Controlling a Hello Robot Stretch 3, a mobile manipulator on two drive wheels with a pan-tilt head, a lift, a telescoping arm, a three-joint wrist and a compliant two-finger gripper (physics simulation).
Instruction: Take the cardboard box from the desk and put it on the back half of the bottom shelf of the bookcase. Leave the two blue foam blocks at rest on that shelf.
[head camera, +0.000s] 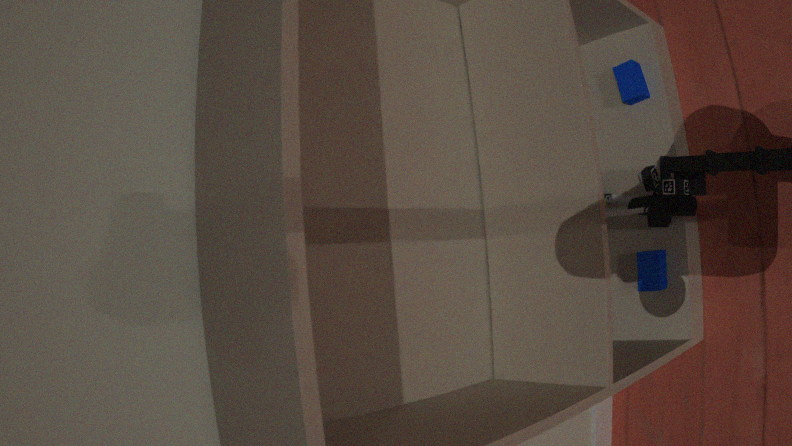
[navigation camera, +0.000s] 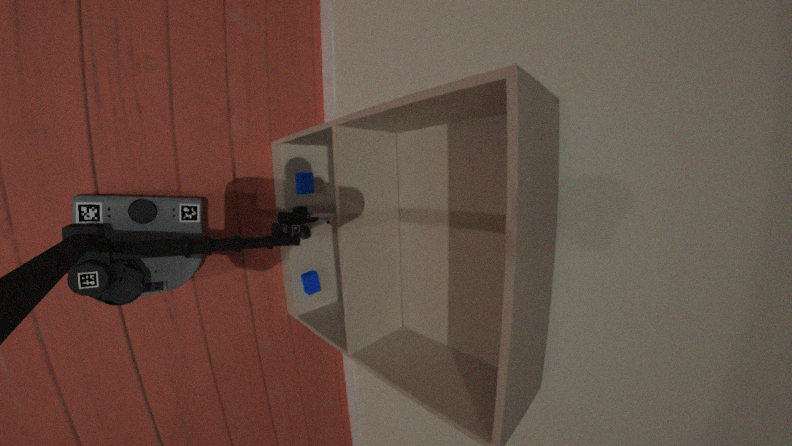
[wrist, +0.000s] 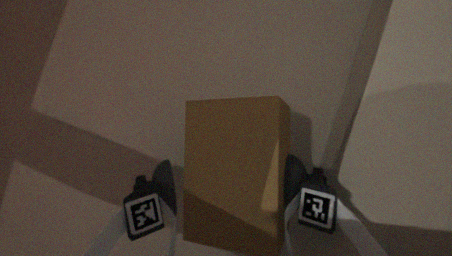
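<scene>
The cardboard box stands between the fingers in the wrist view, with a gap at its left side and the right pad close to its right side. My gripper is open around it. It reaches in over the bottom shelf of the bookcase, its tips near the middle board's edge. The box does not show in the head and navigation views. One blue foam block lies to one side of the gripper, the other blue block to the other side, nearer it.
The middle board of the bookcase runs above the bottom shelf and hides its back part. My dark arm crosses the shelf's front edge. My base stands on the red plank floor. A wall rises behind the bookcase.
</scene>
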